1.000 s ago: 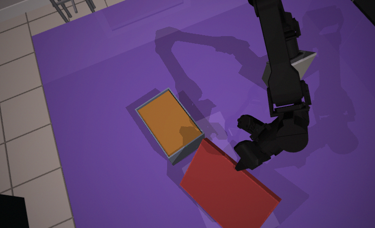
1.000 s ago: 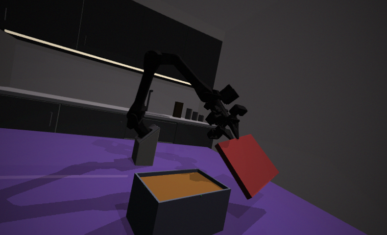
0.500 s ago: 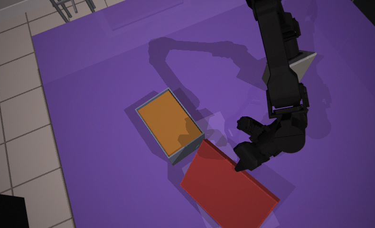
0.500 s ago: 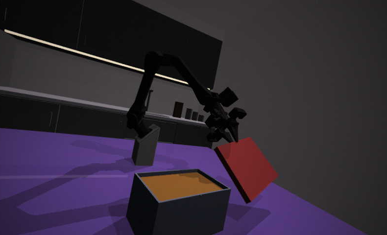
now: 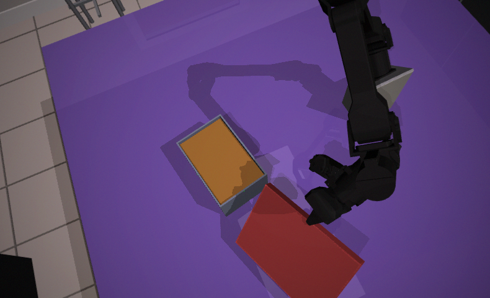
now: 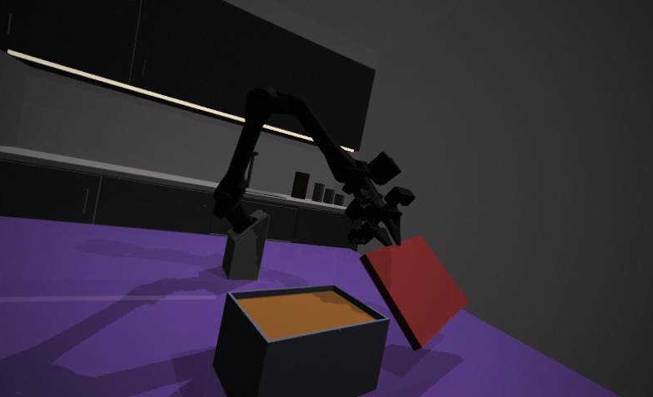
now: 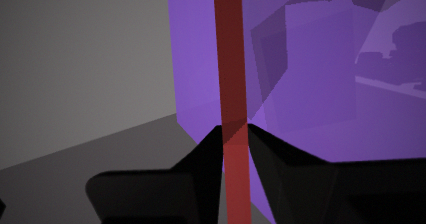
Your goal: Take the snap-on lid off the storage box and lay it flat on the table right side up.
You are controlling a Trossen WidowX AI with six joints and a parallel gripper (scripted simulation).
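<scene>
My gripper tip is 60 mm short of the red lid, 50 mm above it and 30 mm to the right of it. Also, from my gripper tip: dark grey storage box: 250 mm to the right, 130 mm below, 90 mm ahead.
</scene>
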